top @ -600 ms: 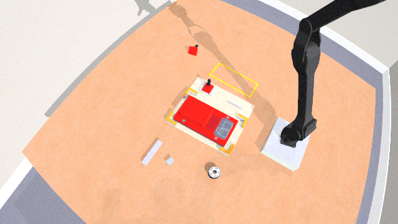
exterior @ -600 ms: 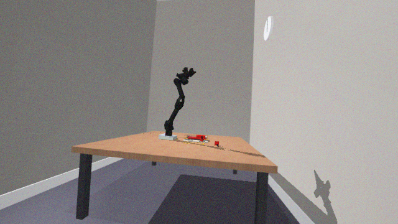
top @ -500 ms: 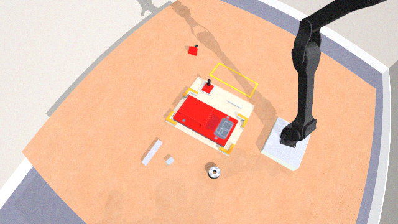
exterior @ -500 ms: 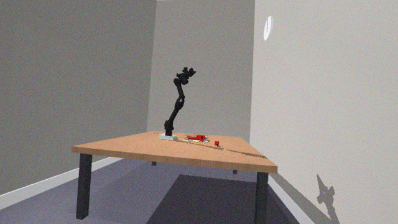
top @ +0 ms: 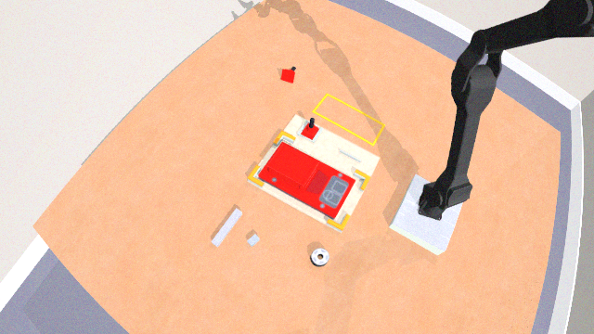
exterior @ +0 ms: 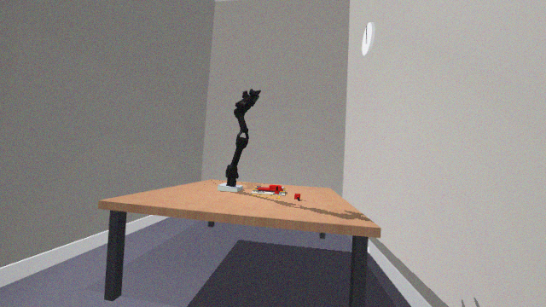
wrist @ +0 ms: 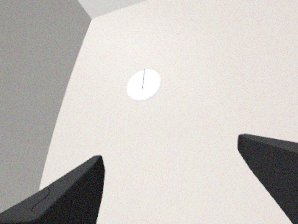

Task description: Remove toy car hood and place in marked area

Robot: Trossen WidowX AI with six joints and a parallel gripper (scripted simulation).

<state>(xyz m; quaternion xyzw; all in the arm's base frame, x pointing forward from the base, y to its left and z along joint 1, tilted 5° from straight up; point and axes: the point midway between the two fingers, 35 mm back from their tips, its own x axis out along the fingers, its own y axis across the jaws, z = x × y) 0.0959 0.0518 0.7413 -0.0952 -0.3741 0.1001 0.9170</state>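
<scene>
The red hood lies 75 cm below my gripper tip, 17 cm ahead of it and 1 cm to the right of it. From my gripper tip the other things lie so: grey engine block: 77 cm below, 17 cm ahead; then grey bar: 78 cm below, 26 cm ahead, 18 cm to the left.
</scene>
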